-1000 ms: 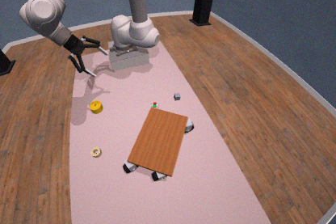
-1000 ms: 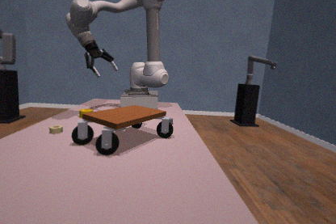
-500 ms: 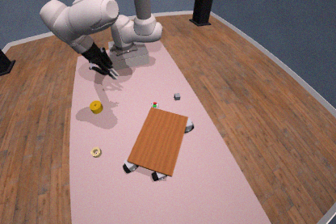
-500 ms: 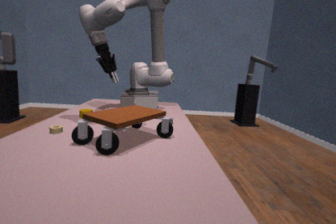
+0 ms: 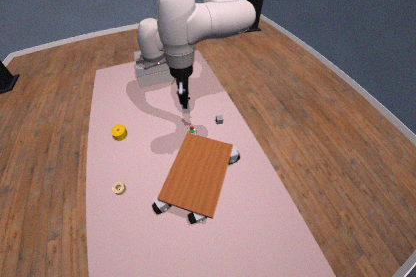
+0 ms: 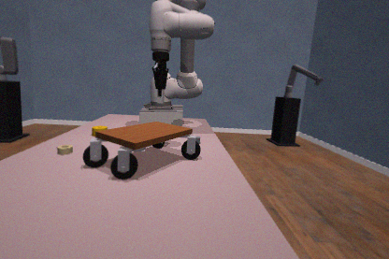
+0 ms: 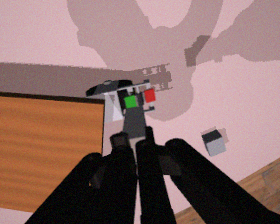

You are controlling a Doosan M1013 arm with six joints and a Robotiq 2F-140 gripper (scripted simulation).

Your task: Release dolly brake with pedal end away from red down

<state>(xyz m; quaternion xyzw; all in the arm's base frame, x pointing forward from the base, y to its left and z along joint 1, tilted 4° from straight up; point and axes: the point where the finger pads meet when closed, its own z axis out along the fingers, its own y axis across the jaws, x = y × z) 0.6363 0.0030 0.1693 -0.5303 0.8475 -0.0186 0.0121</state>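
Now: hand 2 cm to the right of the caster brake pedal and 16 cm above it. The rest, counted from my hand: cream ring (12 cm ahead, 37 cm to the right, 23 cm below); then yellow cylinder (17 cm behind, 32 cm to the right, 22 cm below); then grey cube (5 cm behind, 20 cm to the left, 22 cm below).
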